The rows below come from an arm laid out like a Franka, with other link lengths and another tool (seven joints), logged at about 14 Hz.
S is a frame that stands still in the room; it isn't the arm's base.
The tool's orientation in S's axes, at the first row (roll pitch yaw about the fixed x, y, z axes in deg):
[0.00, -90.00, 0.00]
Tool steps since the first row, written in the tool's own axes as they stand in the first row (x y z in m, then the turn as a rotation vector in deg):
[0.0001, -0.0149, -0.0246, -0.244, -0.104, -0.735]
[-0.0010, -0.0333, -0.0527, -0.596, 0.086, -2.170]
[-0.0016, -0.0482, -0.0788, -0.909, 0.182, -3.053]
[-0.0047, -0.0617, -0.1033, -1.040, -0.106, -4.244]
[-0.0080, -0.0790, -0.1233, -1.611, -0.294, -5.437]
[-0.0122, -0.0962, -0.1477, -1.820, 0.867, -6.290]
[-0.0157, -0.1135, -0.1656, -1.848, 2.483, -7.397]
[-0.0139, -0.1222, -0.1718, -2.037, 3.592, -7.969]
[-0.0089, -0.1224, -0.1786, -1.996, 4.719, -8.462]
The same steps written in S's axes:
[0.0246, -0.0149, 0.0001, 0.735, -0.104, -0.244]
[0.0527, -0.0333, -0.0010, 2.170, 0.086, -0.596]
[0.0788, -0.0482, -0.0016, 3.053, 0.182, -0.909]
[0.1033, -0.0617, -0.0047, 4.244, -0.106, -1.040]
[0.1233, -0.0790, -0.0080, 5.437, -0.294, -1.611]
[0.1477, -0.0962, -0.0122, 6.290, 0.867, -1.820]
[0.1656, -0.1135, -0.0157, 7.397, 2.483, -1.848]
[0.1718, -0.1222, -0.0139, 7.969, 3.592, -2.037]
[0.1786, -0.1224, -0.0089, 8.462, 4.719, -1.996]

